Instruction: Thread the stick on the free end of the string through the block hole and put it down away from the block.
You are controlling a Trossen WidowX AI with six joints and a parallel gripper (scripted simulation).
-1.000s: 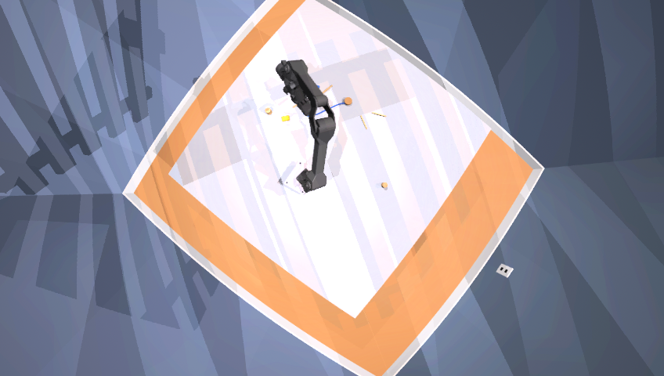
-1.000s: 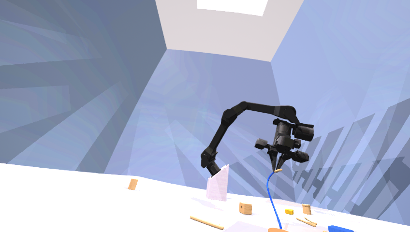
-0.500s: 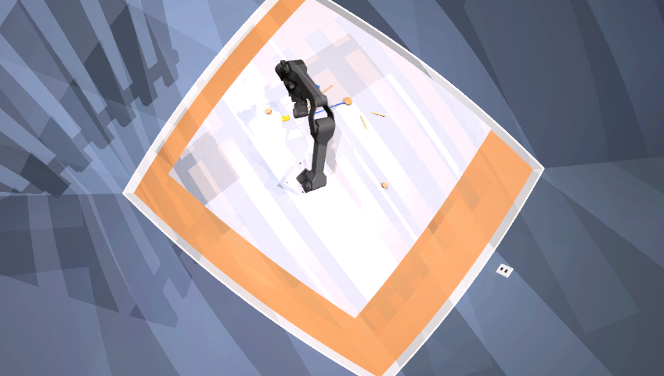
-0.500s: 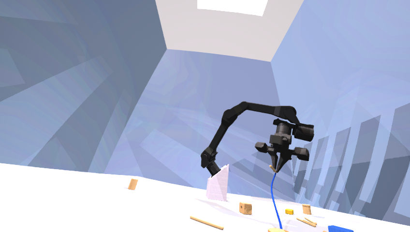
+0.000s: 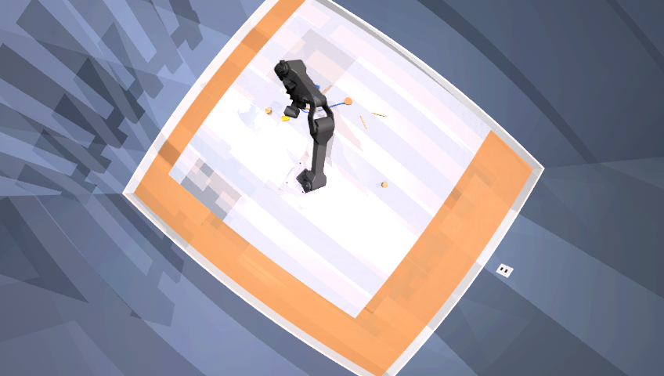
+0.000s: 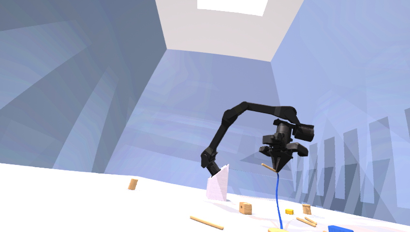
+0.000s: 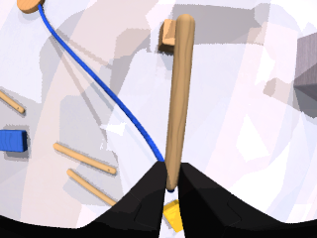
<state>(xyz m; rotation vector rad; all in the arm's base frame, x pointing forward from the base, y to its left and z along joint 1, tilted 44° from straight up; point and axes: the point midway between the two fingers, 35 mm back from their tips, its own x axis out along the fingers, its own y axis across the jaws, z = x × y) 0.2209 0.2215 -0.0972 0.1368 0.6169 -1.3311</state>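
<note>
Now: the yellow piece 8 cm behind my gripper tip, 8 cm to the left of it and 13 cm below it. From my gripper tip the other things lie so: wooden block (1 cm ahead, 11 cm to the right, 12 cm below); then blue piece (14 cm ahead, 7 cm to the left, 13 cm below); then round wooden button (21 cm ahead, 9 cm to the right, 13 cm below).
</note>
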